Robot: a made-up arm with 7 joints.
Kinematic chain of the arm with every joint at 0, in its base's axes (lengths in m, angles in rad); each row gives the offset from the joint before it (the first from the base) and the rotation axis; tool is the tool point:
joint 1: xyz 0 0 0.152 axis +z
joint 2: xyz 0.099 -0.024 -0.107 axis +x
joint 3: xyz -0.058 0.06 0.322 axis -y
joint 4: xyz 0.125 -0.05 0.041 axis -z
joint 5: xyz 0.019 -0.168 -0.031 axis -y
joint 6: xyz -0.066 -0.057 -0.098 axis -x
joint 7: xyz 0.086 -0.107 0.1 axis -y
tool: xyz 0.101 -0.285 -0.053
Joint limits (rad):
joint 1: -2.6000..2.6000
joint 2: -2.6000..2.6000
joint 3: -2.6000..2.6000
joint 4: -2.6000..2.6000
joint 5: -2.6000..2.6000
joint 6: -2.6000..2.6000
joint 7: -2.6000..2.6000
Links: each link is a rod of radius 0.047 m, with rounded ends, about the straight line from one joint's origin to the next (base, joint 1, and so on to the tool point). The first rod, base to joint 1, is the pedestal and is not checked.
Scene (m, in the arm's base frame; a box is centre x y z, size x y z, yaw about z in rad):
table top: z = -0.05
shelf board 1: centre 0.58 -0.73 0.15 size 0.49 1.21 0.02 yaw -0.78
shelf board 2: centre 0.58 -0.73 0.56 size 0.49 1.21 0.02 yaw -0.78
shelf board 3: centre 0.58 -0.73 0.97 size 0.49 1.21 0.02 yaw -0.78
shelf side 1: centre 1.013 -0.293 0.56 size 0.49 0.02 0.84 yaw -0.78
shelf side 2: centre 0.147 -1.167 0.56 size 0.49 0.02 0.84 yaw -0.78
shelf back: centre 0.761 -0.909 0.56 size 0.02 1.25 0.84 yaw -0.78
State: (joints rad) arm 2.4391 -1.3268 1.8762 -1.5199 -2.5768 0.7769 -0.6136
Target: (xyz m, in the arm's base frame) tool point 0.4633 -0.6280 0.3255
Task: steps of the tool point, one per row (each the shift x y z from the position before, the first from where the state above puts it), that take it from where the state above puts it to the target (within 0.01 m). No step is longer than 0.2 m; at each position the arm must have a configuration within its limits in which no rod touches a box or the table.
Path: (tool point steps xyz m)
1: 0.0359 0.0093 0.1831
2: 0.0895 0.0392 0.1657
3: 0.1380 0.0553 0.1204
4: 0.1693 0.0573 0.0560
5: 0.1793 0.0577 -0.0099
6: 0.1543 0.0236 -0.0961
7: 0.0970 0.0056 -0.1571
8: 0.0279 0.0132 -0.1827
9: 0.0591 -0.0862 0.0009
10: 0.0619 -0.0654 -0.0017
11: 0.0698 -0.0372 0.0008

